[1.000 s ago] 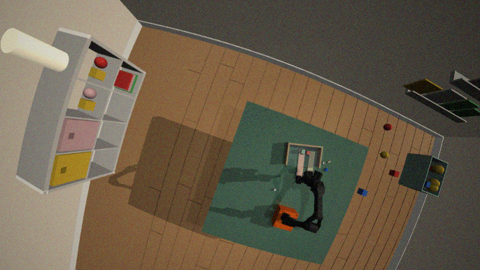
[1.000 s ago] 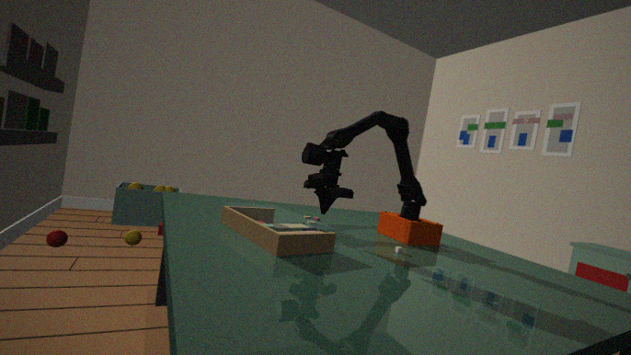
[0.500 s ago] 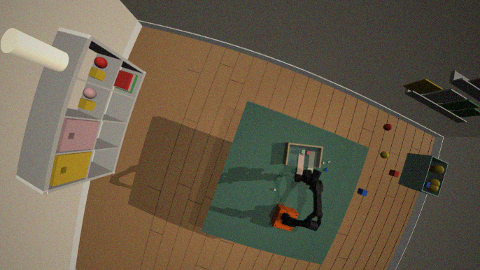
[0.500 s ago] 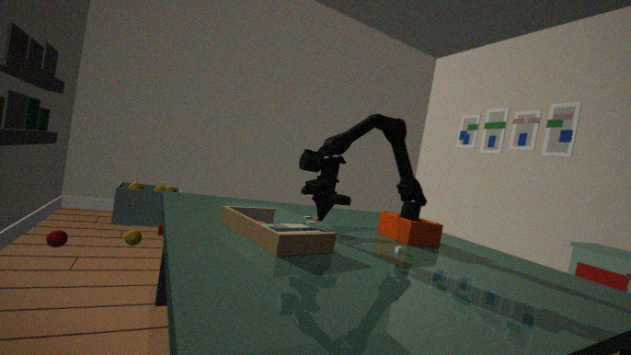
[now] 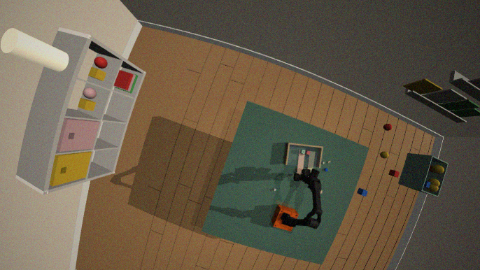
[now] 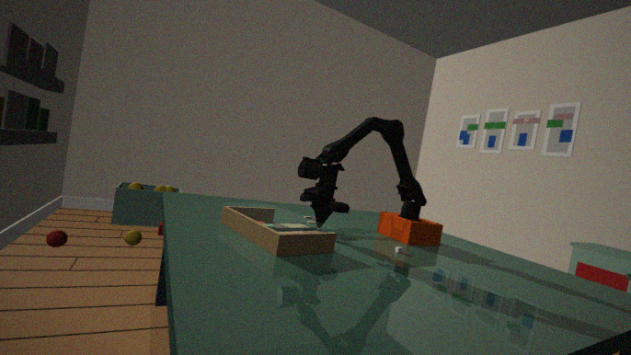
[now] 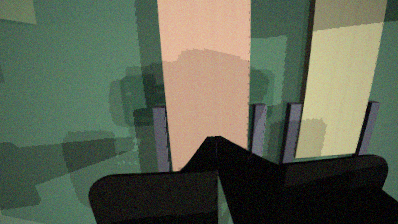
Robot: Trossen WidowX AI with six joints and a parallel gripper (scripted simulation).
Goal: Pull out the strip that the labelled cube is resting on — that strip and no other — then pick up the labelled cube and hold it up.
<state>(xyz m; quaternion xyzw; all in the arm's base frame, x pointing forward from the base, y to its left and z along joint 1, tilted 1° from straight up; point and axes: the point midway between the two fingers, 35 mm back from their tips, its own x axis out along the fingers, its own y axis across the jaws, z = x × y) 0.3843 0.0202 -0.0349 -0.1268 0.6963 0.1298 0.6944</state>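
Right now the light green cube is 19 cm ahead of my gripper tip and 8 cm to the left of it. The rest, counted from my gripper tip: blue piece 14 cm ahead, 22 cm to the right, 2 cm below; pale yellow strip 12 cm ahead, 6 cm to the right, 2 cm below.
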